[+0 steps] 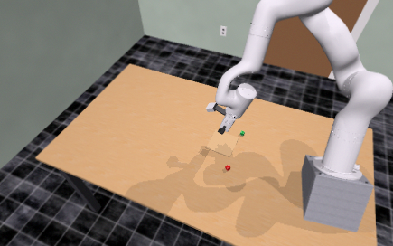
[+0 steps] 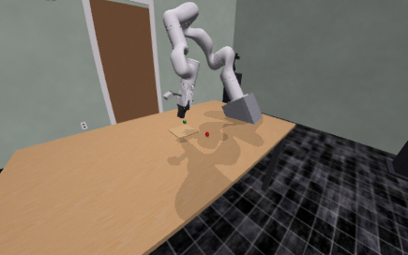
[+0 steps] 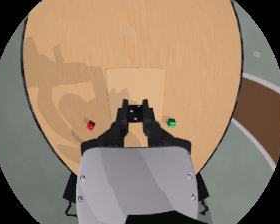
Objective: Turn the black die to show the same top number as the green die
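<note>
My gripper is now 1 cm above the black die. The rest, counted from my hand: green die (9 cm behind, 10 cm to the right, 11 cm below); then red die (9 cm behind, 14 cm to the left, 11 cm below); then tan mat (1 cm behind, 12 cm below).
</note>
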